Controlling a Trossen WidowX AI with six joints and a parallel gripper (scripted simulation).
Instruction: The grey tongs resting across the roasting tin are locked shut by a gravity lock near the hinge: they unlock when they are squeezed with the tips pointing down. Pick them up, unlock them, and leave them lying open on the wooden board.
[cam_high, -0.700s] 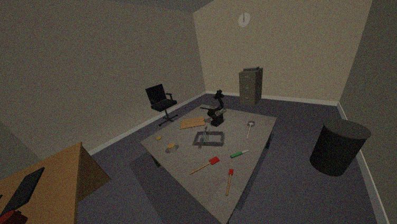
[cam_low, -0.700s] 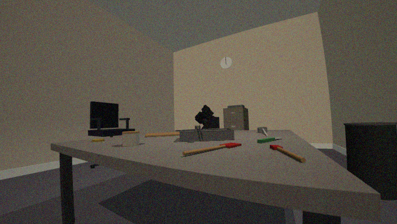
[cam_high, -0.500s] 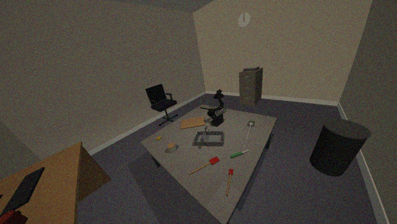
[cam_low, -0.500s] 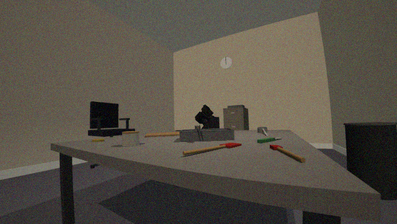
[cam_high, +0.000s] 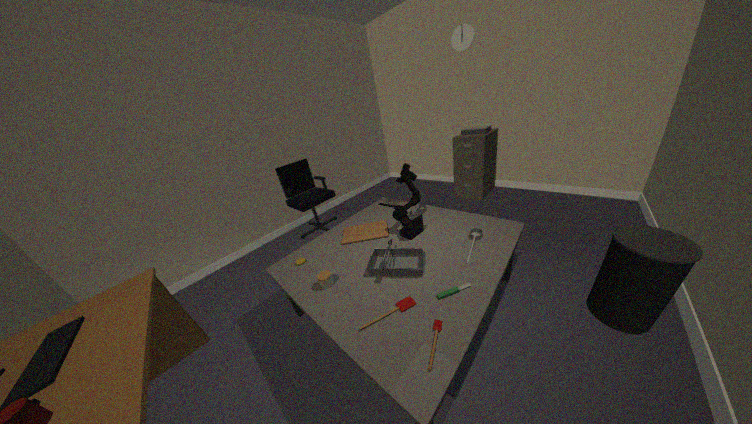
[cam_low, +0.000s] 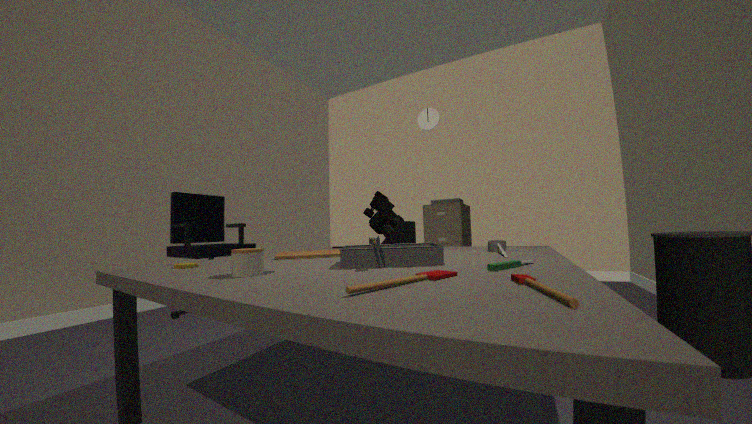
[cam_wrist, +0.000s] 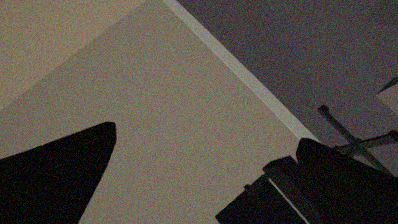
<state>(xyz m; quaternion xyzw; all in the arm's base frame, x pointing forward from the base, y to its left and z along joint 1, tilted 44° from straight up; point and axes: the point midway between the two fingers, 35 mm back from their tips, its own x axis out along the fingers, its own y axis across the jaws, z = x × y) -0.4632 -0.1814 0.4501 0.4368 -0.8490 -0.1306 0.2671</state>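
My gripper tip is now 79 cm short of the roasting tin, 64 cm to the right of it and 22 cm above it. Also, from my gripper tip: yellow disc 118 cm ahead, 24 cm below, 7 cm to the left; wooden board 67 cm ahead, 24 cm below, 17 cm to the left; green-handled tool 100 cm to the left, 76 cm ahead, 24 cm below.
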